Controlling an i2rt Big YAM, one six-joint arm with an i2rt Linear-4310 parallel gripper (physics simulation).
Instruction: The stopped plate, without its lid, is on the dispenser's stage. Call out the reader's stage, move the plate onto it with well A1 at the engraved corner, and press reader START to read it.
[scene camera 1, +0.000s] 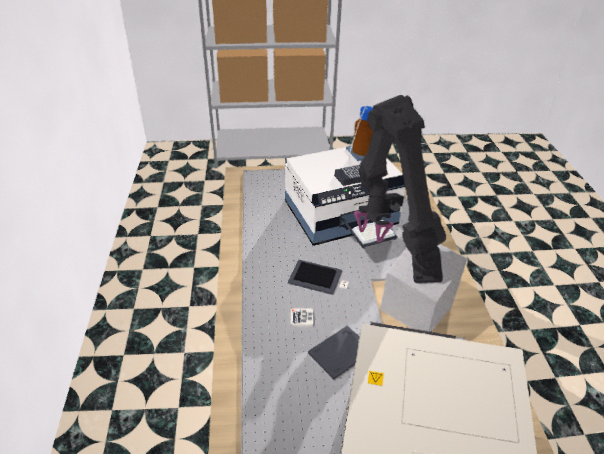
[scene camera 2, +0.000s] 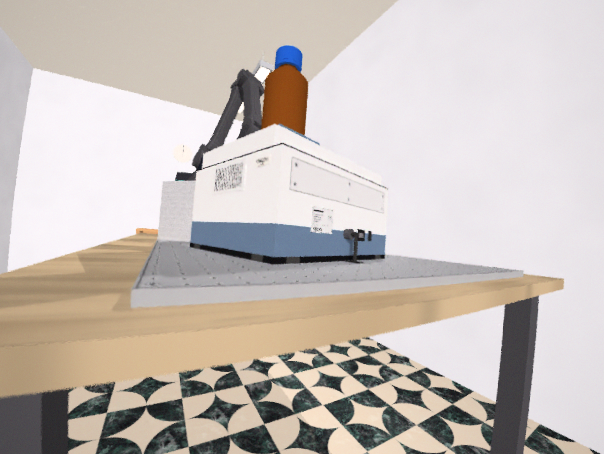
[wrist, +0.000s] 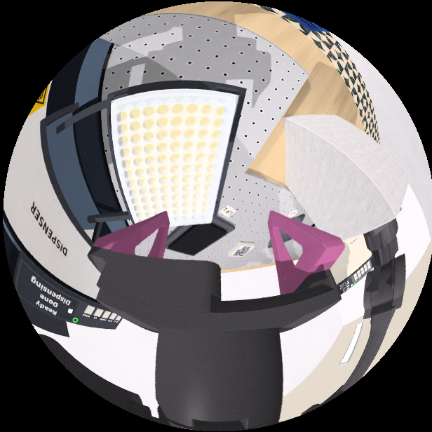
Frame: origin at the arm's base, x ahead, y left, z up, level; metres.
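Where they show: gripper, fingertip midpoint: (scene camera 1: 370, 237); arm's base, origin of the base link: (scene camera 1: 426, 265).
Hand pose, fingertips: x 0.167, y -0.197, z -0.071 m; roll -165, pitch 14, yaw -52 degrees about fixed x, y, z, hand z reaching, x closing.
Observation:
Things, the pixels of their top centre, and the offset from my fingertips. "*": a spot on its surface instead.
- lidless plate, middle of its top: (scene camera 1: 373, 230) 0.014 m back, 0.054 m right, 0.011 m down
- beige cabinet, surface spot: (scene camera 1: 380, 420) * 0.002 m ahead, 0.813 m left, 0.231 m up
- dark flat square, surface spot: (scene camera 1: 334, 352) * 0.093 m ahead, 0.419 m left, 0.109 m down
- dark tray with a black recess, middle of its top: (scene camera 1: 315, 273) 0.180 m ahead, 0.102 m left, 0.101 m down
- small tag, middle of its top: (scene camera 1: 344, 284) 0.077 m ahead, 0.124 m left, 0.119 m down
- white button pad, surface spot: (scene camera 1: 302, 317) * 0.203 m ahead, 0.299 m left, 0.106 m down
- amber bottle, surface spot: (scene camera 2: 285, 100) * 0.030 m ahead, 0.445 m right, 0.167 m up
The lidless plate (scene camera 1: 369, 231) (wrist: 175, 150), white with yellowish wells, sits on the dark stage (wrist: 175, 85) that juts out of the dispenser (scene camera 1: 300, 176) (scene camera 2: 235, 205) (wrist: 47, 227). My gripper (scene camera 1: 370, 236) (wrist: 218, 216) is open and empty, pointing down over the plate. In the wrist view the plate lies mostly left of the gap between the pink fingers, and the left fingertip overlaps its near end. The beige cabinet (scene camera 1: 380, 420) at the front right looks like the reader. A dark flat square (scene camera 1: 334, 352) lies beside it; I cannot tell whether it is its stage. Well A1 is not readable.
A dark tray with a black recess (scene camera 1: 315, 276) lies on the perforated board, with a small tag (scene camera 1: 344, 284) and a white button pad (scene camera 1: 302, 317) nearby. The grey block (scene camera 1: 417, 295) (wrist: 340, 170) under my arm stands close to the plate. An amber bottle (scene camera 1: 362, 137) (scene camera 2: 285, 100) stands on the dispenser.

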